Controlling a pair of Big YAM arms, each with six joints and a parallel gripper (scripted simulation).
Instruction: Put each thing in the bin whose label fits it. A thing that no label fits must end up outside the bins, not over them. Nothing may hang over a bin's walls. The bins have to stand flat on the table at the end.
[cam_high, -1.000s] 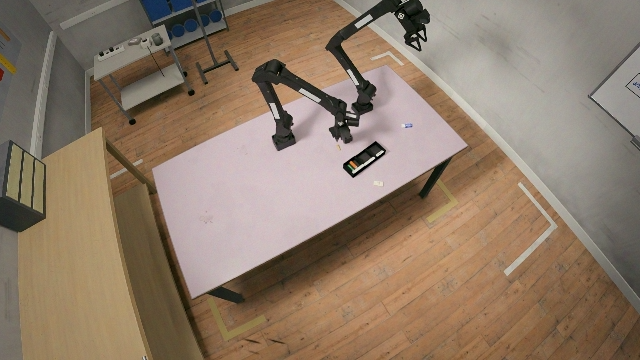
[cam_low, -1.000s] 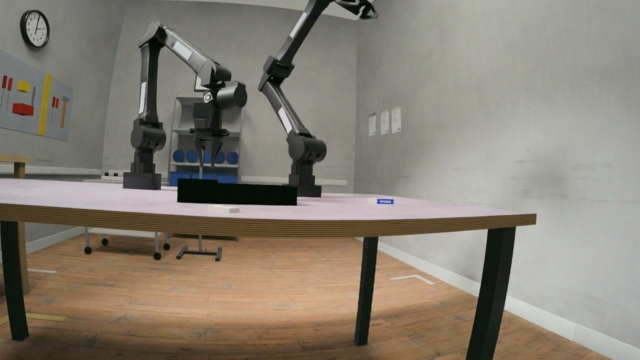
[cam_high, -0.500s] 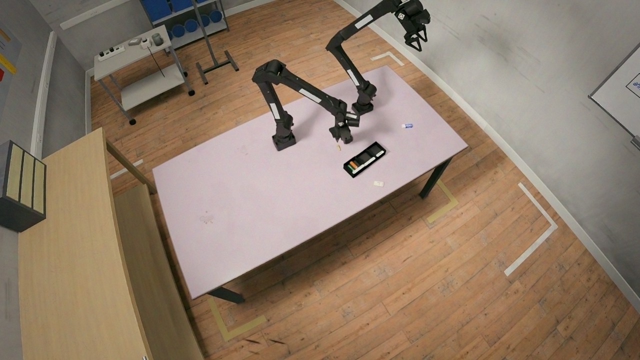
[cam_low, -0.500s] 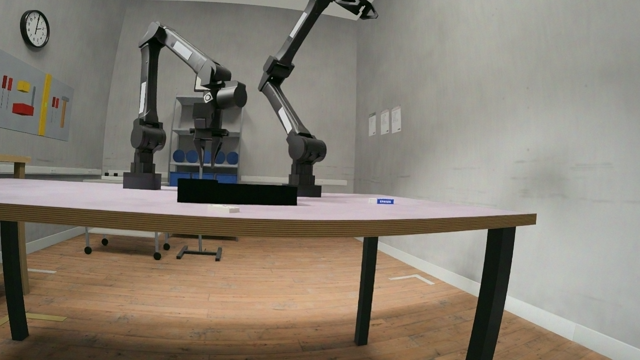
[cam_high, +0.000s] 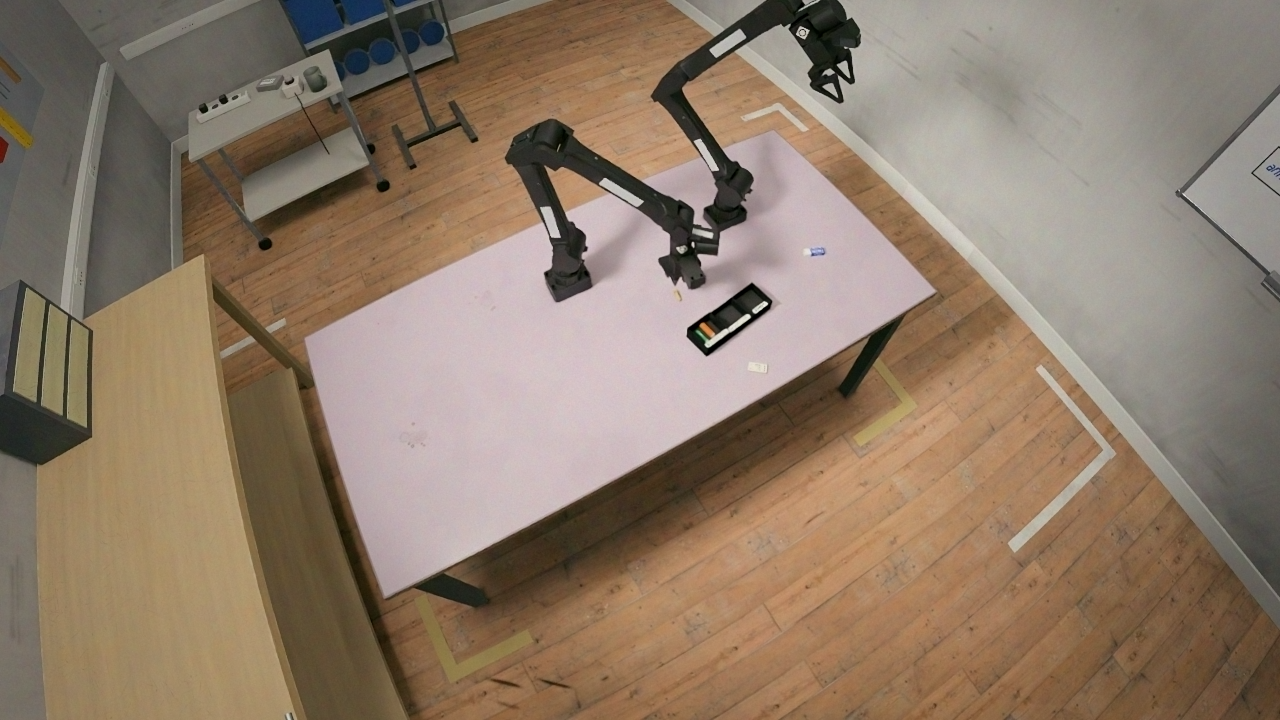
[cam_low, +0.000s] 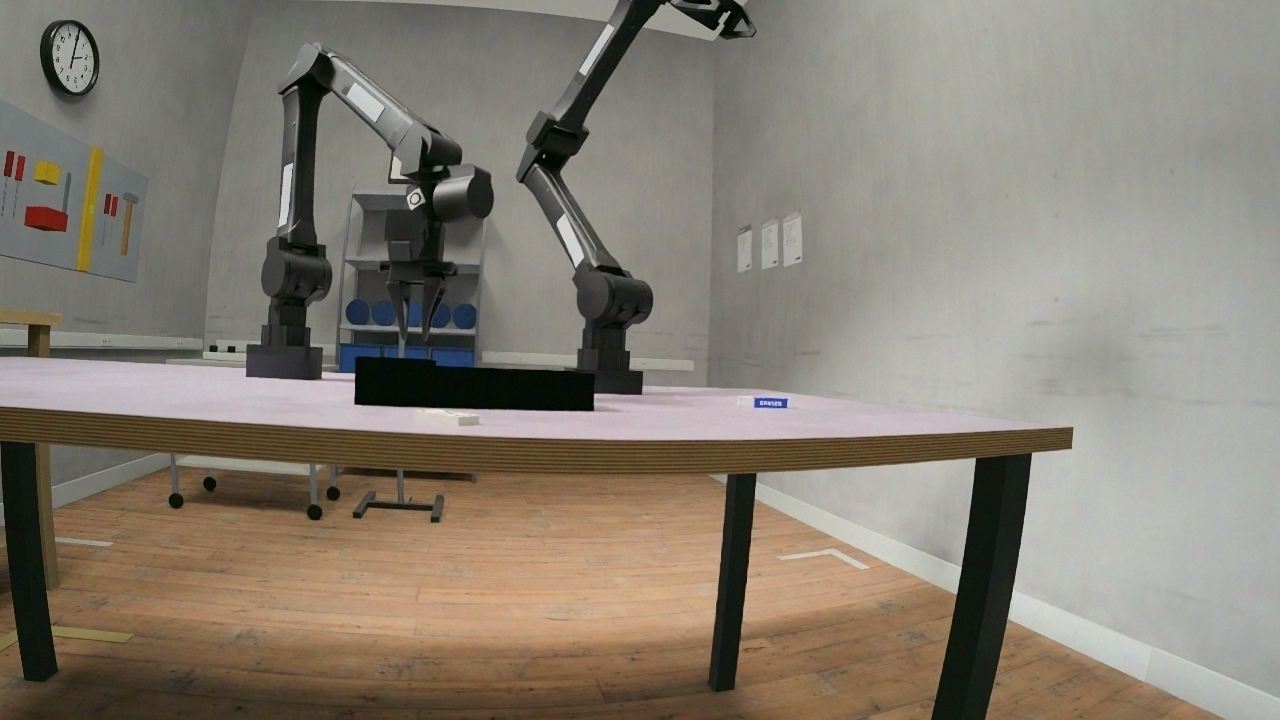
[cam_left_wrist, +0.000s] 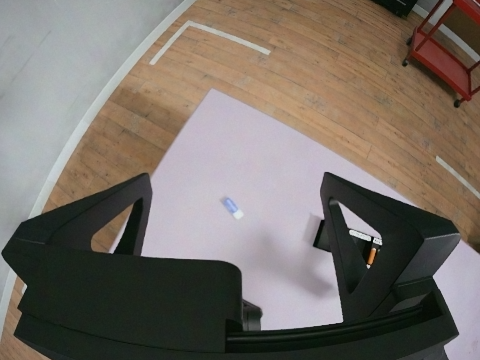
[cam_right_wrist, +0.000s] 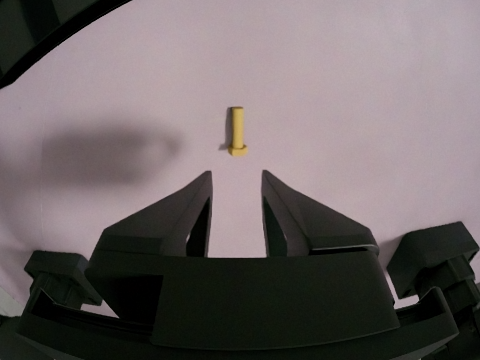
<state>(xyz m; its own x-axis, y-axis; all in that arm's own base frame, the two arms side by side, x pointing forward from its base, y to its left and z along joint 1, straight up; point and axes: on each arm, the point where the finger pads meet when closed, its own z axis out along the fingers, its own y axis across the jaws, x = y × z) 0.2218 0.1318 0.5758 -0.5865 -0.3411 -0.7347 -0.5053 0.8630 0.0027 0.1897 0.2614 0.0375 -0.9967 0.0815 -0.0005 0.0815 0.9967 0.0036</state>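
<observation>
My right gripper is now 10 mm past the brass bolt and 70 mm above it. From my right hand the other things lie so: eraser: 60 mm ahead, 450 mm to the left, 70 mm below; orange battery: 140 mm ahead, 10 mm to the left, 60 mm below; white die: 310 mm ahead, 70 mm to the left, 70 mm below.
</observation>
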